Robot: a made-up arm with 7 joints.
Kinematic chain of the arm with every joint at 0, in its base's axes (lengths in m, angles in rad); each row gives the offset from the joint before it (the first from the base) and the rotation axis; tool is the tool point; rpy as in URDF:
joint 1: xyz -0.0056 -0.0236 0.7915 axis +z
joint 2: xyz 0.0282 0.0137 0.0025 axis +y
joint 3: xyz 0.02 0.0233 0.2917 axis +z
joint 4: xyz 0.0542 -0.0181 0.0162 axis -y
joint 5: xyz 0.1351 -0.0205 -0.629 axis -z
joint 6: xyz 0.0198 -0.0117 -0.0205 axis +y
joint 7: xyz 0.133 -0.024 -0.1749 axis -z
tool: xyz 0.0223 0.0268 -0.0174 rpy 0 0 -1.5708
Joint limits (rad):
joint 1: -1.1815..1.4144
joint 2: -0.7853..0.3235
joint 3: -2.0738..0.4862
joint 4: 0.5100..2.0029
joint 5: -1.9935..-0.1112
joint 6: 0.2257..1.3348
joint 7: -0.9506..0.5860
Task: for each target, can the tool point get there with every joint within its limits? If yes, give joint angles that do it. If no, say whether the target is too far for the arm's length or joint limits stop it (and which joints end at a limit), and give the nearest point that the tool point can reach.
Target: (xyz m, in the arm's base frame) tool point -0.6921 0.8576 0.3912
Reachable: no: joint limits stop it (at a limit: joint 1, joint 2, joint 3, joint 6, joint 7) | nearest point -0.4184 0.7618 0.5073 | short by 0.312 m
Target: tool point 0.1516 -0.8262 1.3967
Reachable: yes | joints -0.2353 -0.4314 -1.0261 1.5336 -1.4922 0.3611 -0.7345
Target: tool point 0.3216 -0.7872 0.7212
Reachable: yes | joints -0.3318 -0.1567 -0.8745 0.8719 -1.6032 0.6917 -0.7662
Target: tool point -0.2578 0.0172 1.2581
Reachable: no: joint limits stop it (at a limit: joint 1, joint 2, joint 3, joint 6, joint 7) | nearest point -0.7072 0.0042 1.4344 | short by 0.483 m
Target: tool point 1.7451 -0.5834 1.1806
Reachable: no: too far | nearest point 1.0641 -0.3656 1.1292 | short by 0.717 m
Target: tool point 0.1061 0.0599 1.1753
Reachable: no: joint limits stop it (at a limit: joint 2, joint 5, joint 6, joint 7) | nearest point 0.4897 0.3466 1.3666 | short by 0.516 m
